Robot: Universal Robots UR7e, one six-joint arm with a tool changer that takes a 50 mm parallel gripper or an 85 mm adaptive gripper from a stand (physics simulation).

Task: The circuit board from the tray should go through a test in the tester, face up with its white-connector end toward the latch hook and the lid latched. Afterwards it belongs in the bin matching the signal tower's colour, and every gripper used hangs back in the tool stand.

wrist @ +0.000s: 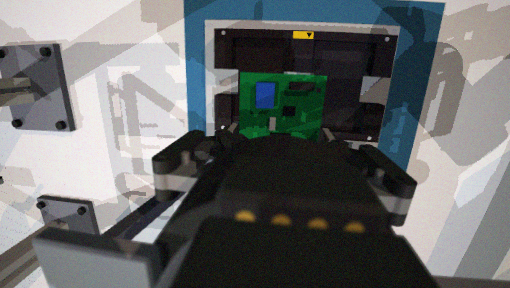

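Places are measured from the arm's base along level axes (x ahead, y left, z up), in metres.
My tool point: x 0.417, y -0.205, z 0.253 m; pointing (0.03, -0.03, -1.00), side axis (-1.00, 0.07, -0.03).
Observation:
Ahead of a thing's pixels: the offset from my tool point to its top centre. "spot": to the spot under its first point. Level surfaces: height alone.
The green circuit board {dx +0.004, dy -0.004, dz -0.160 m} (305,107) with a blue component is between the fingertips of my gripper (280,133), component side toward the camera. The gripper is shut on it; the fingertips are at the board's near left and right edges. The board shows in front of the dark tray {spot: dx -0.074, dy -0.099, dz -0.284 m} (350,36), which has recessed compartments and a yellow arrow label. The height between board and tray is hard to tell. Which board end carries the white connector is unclear. The latch hook, signal tower and bins do not show.
A blue surface {dz -0.310 m} (420,35) surrounds the tray's pale border. Two grey bolted plates (40,112) (90,215) are at the left, with bars beside them. A grey block {spot: dx +0.043, dy -0.020, dz -0.010 m} (95,262) fills the lower left corner. Large mottled shadows cross the pale background.

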